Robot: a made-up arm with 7 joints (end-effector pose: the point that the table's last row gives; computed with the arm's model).
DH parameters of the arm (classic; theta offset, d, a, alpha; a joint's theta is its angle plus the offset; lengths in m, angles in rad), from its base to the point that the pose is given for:
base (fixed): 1.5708 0.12 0 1.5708
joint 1: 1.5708 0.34 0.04 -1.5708
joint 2: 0 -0.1 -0.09 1.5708
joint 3: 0 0.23 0.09 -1.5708
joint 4: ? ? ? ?
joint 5: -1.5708 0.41 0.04 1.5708
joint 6: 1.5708 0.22 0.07 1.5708
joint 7: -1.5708 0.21 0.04 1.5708
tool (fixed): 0 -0.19 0 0
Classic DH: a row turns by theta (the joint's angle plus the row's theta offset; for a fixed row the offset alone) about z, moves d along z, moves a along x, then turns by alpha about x.
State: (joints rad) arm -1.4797 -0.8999 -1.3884 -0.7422 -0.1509 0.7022 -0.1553
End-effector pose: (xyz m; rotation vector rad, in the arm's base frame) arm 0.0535 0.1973 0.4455 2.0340 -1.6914 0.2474
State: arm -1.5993 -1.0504 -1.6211 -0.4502 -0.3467 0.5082 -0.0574
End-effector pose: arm 0.2198 0.2043 0.5366 1.8739 -1.7743 0.0736
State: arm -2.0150 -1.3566 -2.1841 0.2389 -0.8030 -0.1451 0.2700
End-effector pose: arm 0.6422 0.1590 0.4528 0.8970 -2.0456 0.2839
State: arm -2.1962 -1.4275 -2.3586 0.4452 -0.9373 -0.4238 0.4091
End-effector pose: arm 0.7248 0.0894 0.3554 0.4512 -1.9392 0.5450
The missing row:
joint 4: -1.5708 0.07 0.08 1.5708
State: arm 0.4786 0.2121 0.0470 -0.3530 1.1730 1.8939 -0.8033
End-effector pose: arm 0.3716 0.2289 -0.2655 -1.2266 0.5361 0.1944
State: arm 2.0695 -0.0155 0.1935 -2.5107 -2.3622 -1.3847 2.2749
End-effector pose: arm 0.1940 0.1910 -0.1062 0.9787 1.6842 -0.1697
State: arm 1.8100 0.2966 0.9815 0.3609 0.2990 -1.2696 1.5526
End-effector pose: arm 0.4210 -0.1582 0.5213 -2.0162 1.2586 -1.2437
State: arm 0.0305 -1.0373 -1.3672 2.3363 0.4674 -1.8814 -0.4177
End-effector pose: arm 0.3212 0.3733 -0.1670 2.1993 0.1274 1.2487
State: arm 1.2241 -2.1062 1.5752 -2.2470 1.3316 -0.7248 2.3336
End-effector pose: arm 0.5911 0.0273 0.0874 1.0672 -0.0305 -0.1708
